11 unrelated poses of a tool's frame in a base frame.
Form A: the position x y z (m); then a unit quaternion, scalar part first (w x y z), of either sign.
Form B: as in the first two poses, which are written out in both.
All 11 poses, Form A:
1: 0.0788 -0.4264 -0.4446 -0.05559 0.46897 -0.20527 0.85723
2: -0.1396 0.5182 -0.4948 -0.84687 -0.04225 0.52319 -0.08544
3: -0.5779 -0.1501 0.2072 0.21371 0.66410 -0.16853 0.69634
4: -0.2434 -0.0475 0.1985 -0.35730 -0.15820 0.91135 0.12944
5: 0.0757 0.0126 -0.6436 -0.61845 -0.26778 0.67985 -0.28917
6: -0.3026 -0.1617 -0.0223 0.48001 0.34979 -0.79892 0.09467
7: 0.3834 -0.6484 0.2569 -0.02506 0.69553 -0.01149 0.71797
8: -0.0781 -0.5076 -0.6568 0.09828 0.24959 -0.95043 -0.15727
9: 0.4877 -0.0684 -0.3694 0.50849 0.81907 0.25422 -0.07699
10: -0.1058 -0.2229 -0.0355 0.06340 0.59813 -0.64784 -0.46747
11: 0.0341 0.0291 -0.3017 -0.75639 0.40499 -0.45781 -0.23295
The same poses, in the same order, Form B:
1: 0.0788 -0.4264 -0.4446 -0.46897 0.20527 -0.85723 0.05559
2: -0.1396 0.5182 -0.4948 0.04225 -0.52319 0.08544 0.84687
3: -0.5779 -0.1501 0.2072 0.66410 -0.16853 0.69634 0.21371
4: -0.2434 -0.0475 0.1985 0.15820 -0.91135 -0.12944 0.35730
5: 0.0757 0.0126 -0.6436 0.26778 -0.67985 0.28917 0.61845
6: -0.3026 -0.1617 -0.0223 0.34979 -0.79892 0.09467 0.48001
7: 0.3834 -0.6484 0.2569 -0.69553 0.01149 -0.71797 0.02506
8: -0.0781 -0.5076 -0.6568 0.24959 -0.95043 -0.15727 0.09828
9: 0.4877 -0.0684 -0.3694 0.81907 0.25422 -0.07699 0.50849
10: -0.1058 -0.2229 -0.0355 0.59813 -0.64784 -0.46747 0.06340
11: 0.0341 0.0291 -0.3017 -0.40499 0.45781 0.23295 0.75639
